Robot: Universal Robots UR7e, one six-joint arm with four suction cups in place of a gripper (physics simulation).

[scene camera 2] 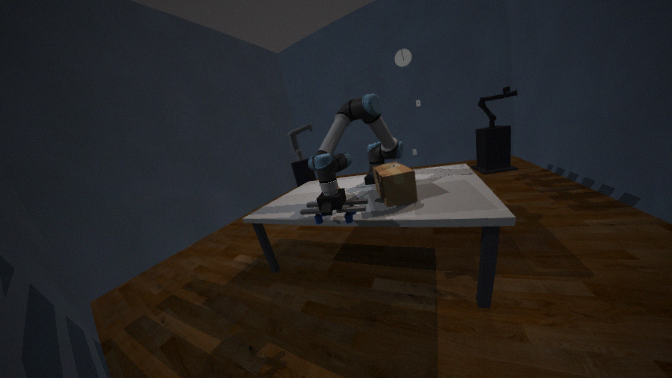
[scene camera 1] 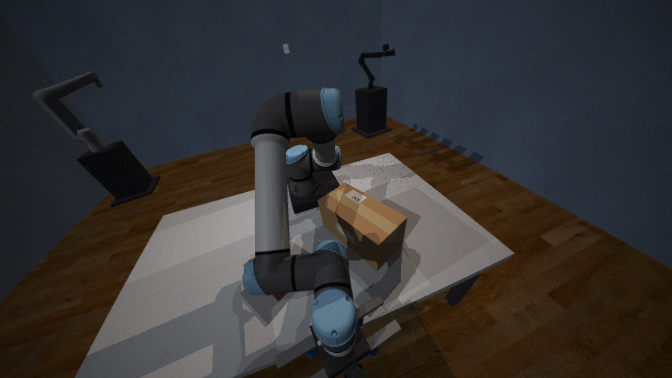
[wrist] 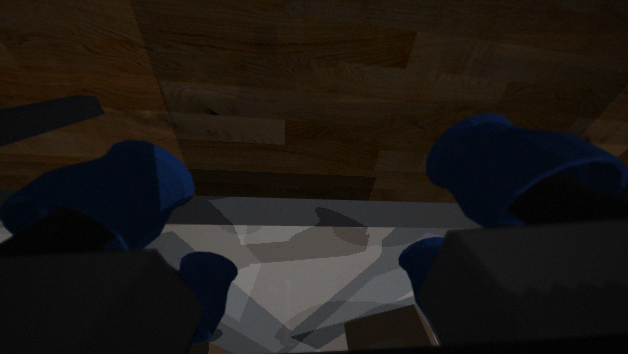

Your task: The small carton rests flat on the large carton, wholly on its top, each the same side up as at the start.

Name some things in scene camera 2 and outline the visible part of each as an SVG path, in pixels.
A large carton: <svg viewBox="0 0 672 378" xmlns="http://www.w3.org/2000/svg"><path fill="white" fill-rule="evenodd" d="M372 167L376 190L387 207L418 201L414 170L398 162Z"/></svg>
